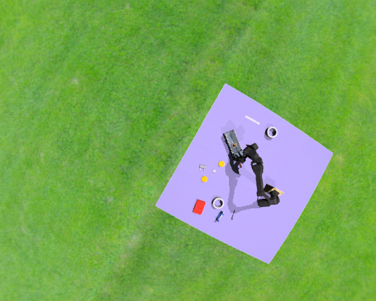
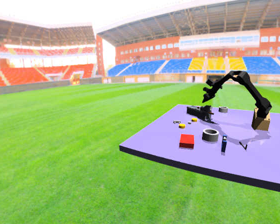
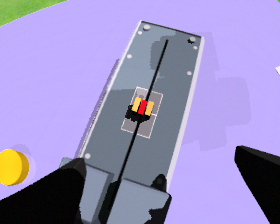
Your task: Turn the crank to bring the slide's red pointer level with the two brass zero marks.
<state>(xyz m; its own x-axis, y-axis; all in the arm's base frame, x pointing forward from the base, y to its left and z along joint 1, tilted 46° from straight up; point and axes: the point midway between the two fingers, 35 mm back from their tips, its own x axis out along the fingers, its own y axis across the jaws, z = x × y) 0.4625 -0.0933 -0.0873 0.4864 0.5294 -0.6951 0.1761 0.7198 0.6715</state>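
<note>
Now: the brown crank handle 9 cm behind my gripper tip, 11 cm to the left of it and 8 cm below it. The rest, counted from my gripper tip: red pointer 5 cm ahead, 6 cm below; then white bar 3 cm ahead, 30 cm to the right, 14 cm below; then small grey bracket 16 cm ahead, 32 cm to the left, 14 cm below.
</note>
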